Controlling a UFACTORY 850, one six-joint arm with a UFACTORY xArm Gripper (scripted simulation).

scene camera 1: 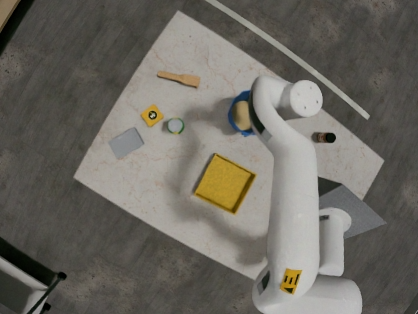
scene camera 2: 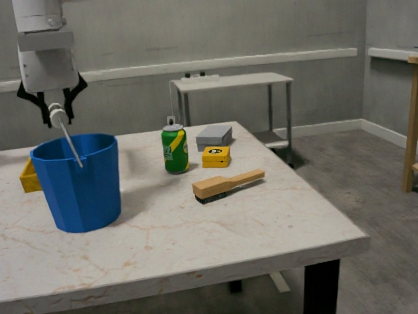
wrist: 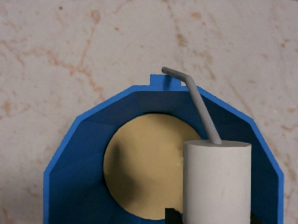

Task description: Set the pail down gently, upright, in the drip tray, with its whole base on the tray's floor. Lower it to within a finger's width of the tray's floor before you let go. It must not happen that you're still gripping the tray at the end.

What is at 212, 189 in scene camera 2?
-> A wooden brush.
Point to a grey box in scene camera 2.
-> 213, 135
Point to a blue pail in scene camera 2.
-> At 82, 202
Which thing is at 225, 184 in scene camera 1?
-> A yellow drip tray.
